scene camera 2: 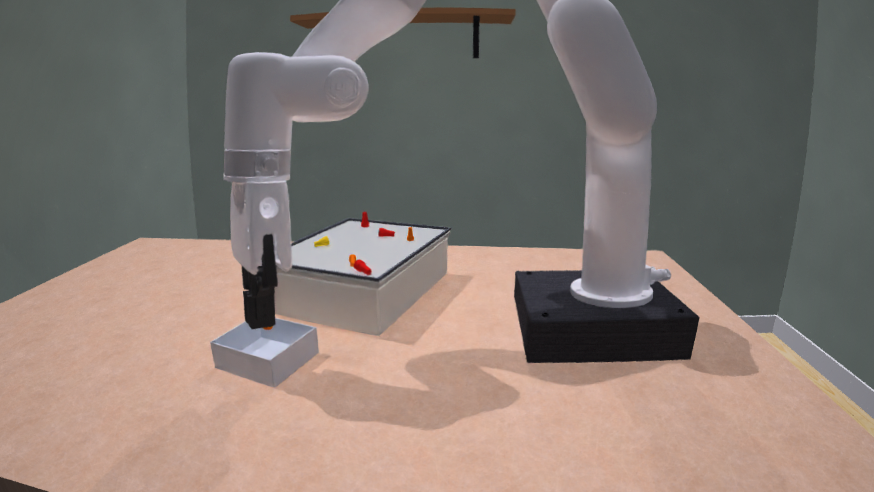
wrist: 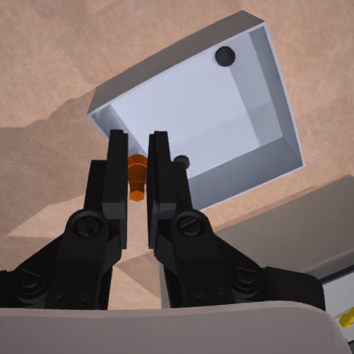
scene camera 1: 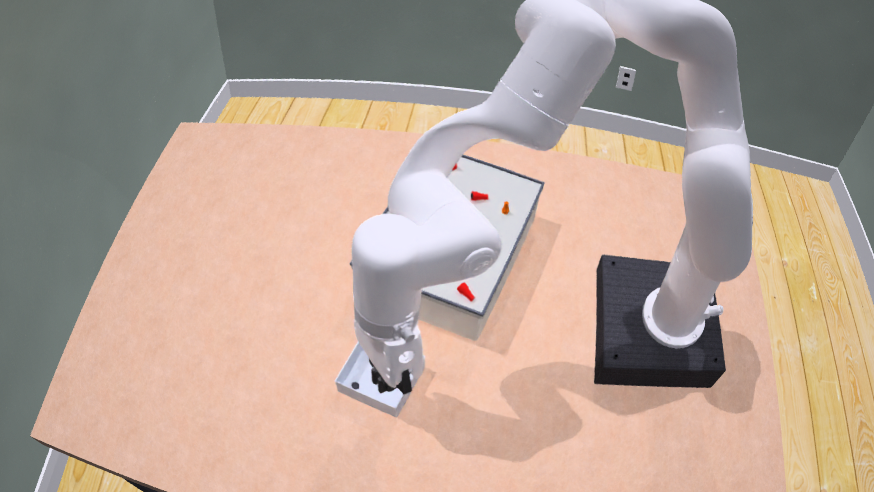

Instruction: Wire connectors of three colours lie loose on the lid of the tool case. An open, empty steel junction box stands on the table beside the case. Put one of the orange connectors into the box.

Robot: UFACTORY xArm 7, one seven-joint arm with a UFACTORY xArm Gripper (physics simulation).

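Frame: origin at the arm's base, x ahead, y left, z up, level; millimetres.
Seen in the pictures: gripper, fingertip midpoint: (scene camera 2: 260, 324) (scene camera 1: 385, 384); arm's base, origin of the base link: (scene camera 2: 611, 293) (scene camera 1: 673, 318).
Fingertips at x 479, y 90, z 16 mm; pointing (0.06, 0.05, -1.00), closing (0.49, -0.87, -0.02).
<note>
Pixels of each thing's middle, then the offset from my fingertips to it.
- steel junction box, body centre: (scene camera 2: 265, 347) (scene camera 1: 380, 374) dx +10, dy -43, dz -54 mm
- tool case, body centre: (scene camera 1: 450, 236) (scene camera 2: 358, 267) dx -109, dy -287, dz -28 mm
- red connector, body centre: (scene camera 1: 479, 196) (scene camera 2: 386, 232) dx -159, dy -333, dz +20 mm
My gripper (scene camera 1: 391, 387) (scene camera 2: 259, 324) (wrist: 137, 156) is shut on an orange connector (scene camera 2: 267, 327) (wrist: 137, 175). It holds the connector over the steel junction box (scene camera 1: 365, 397) (scene camera 2: 241, 361) (wrist: 170, 60), close to rim height; the exact gap is hard to tell. In scene camera 1 the fingers hide the held connector and part of the box. On the tool case (scene camera 1: 516, 189) (scene camera 2: 330, 299) (wrist: 300, 225), one orange connector (scene camera 1: 505, 208) (scene camera 2: 410, 234) stands upright towards the back right. Another orange connector (scene camera 2: 352, 260) is near the front, beside a red one (scene camera 1: 466, 292) (scene camera 2: 362, 267).
The lid also bears a red connector (scene camera 1: 479, 196) (scene camera 2: 385, 232) lying down, a red one (scene camera 1: 454, 166) (scene camera 2: 365, 220) upright at the back and a yellow one (scene camera 2: 321, 242) (wrist: 347, 318). The case stands just behind the box. The arm's black base (scene camera 1: 623, 372) (scene camera 2: 605, 339) is at the right.
</note>
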